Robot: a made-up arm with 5 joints. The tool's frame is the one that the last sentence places.
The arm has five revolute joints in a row. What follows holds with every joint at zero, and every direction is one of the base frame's.
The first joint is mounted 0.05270 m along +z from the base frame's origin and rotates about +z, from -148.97 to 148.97 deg.
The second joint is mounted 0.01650 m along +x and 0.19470 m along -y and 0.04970 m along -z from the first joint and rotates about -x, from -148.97 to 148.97 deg.
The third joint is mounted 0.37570 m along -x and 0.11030 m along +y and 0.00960 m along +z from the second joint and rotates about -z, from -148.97 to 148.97 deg.
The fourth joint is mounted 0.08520 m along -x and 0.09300 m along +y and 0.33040 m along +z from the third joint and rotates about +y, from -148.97 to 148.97 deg.
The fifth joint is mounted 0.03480 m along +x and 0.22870 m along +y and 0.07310 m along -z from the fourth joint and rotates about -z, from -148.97 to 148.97 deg.
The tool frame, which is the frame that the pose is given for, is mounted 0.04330 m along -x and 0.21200 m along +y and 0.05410 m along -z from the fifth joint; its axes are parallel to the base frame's.
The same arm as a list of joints. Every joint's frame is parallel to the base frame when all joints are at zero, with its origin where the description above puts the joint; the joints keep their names.
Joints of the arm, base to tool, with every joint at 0 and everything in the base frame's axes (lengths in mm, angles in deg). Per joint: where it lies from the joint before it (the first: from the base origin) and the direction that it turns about. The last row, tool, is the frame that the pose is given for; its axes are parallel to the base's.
joint 1: axis +z origin 0 0 52.7
joint 2: axis -x origin 16.5 -194.7 -49.7
joint 3: axis -z origin -375.7 110.3 9.6
joint 4: axis +y origin -85.2 93 330.4
joint 5: axis -z origin 34.8 228.7 -73.1
tool: origin -43.3 212 -54.1
Joint limits (deg, base to tool): -148.97..148.97 -148.97..148.97 -148.97..148.97 -148.97..148.97 -148.97..148.97

